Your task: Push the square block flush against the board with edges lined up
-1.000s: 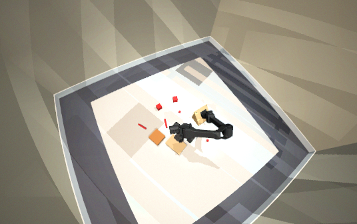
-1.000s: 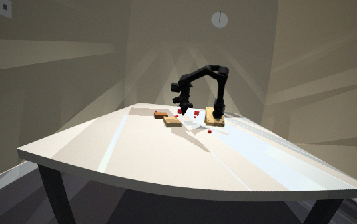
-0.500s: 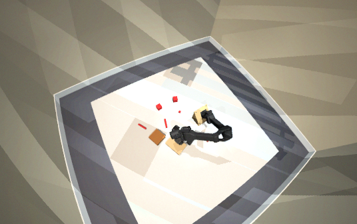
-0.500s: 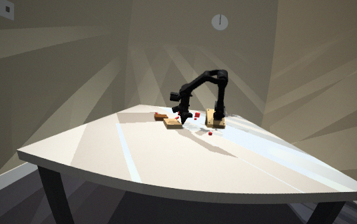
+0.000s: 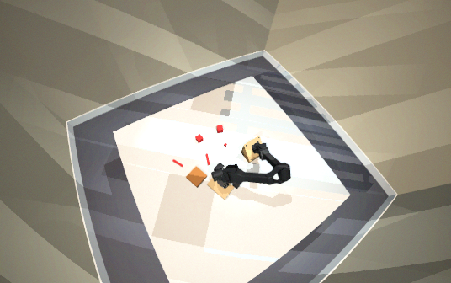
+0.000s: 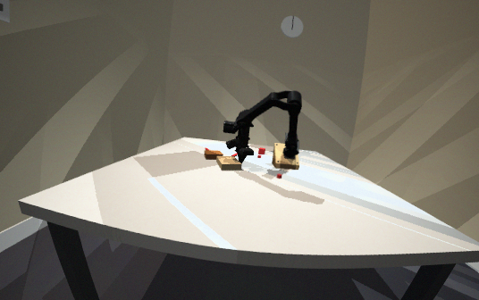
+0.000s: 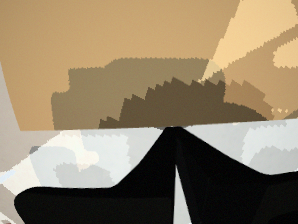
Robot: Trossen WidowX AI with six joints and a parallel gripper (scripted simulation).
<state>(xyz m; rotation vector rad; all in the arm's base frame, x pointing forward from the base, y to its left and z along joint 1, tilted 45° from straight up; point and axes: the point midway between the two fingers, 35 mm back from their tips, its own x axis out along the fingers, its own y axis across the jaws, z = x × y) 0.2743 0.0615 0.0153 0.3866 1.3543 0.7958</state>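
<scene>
Now: gripper tip 6 cm short of the tan board, 2 cm to the right of it and 1 cm below it. The rest, counted from my gripper tip: orange square block (16 cm ahead, 12 cm to the right, 1 cm above).
</scene>
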